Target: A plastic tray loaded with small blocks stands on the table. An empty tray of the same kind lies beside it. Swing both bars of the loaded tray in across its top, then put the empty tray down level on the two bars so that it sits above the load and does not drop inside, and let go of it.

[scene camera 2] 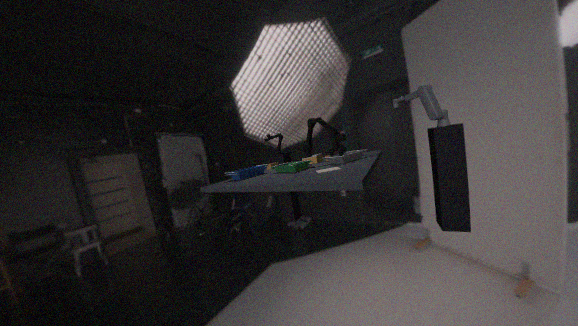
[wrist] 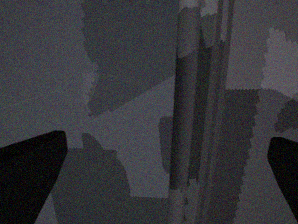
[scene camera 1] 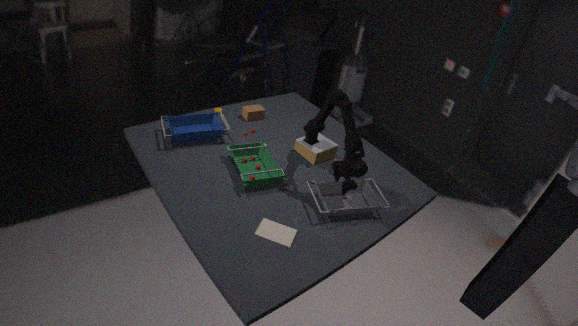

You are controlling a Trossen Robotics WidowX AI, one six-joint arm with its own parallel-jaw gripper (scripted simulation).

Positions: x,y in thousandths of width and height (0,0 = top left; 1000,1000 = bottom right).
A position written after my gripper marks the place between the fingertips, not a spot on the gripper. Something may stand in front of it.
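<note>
There's a white card (scene camera 1: 473,710) that I can see, but in the wrist view the card is out of frame. My gripper (wrist: 565,645) is there, open and holding nothing.
</note>
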